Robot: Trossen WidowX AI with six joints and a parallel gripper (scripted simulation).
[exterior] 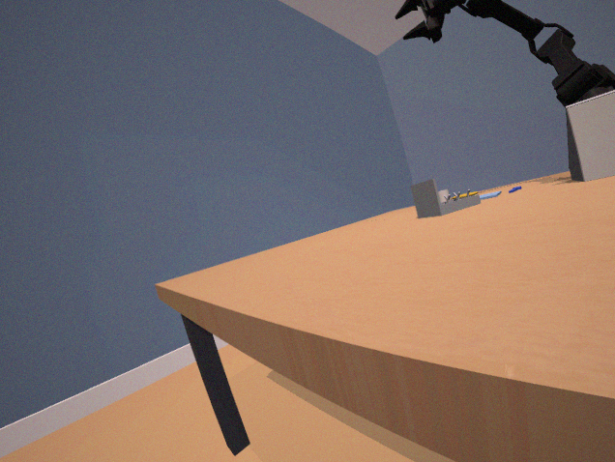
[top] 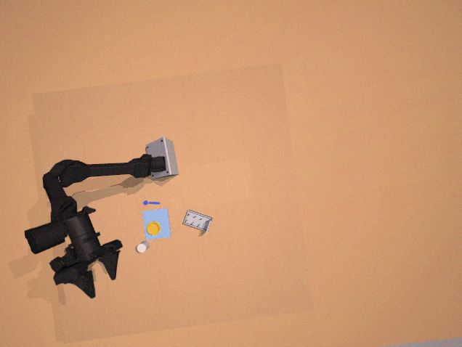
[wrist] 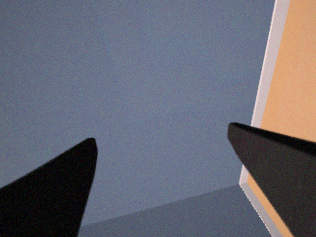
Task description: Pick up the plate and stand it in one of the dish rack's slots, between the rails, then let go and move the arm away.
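The yellow plate lies 570 mm below my gripper tip, 50 mm to the right of it and 30 mm behind it. Also, from my gripper tip: grey dish rack 560 mm below, 170 mm to the left, 60 mm behind; then small blue spoon 580 mm below, 160 mm behind, 70 mm to the right; then white cup 560 mm below, 110 mm to the right, 60 mm ahead.
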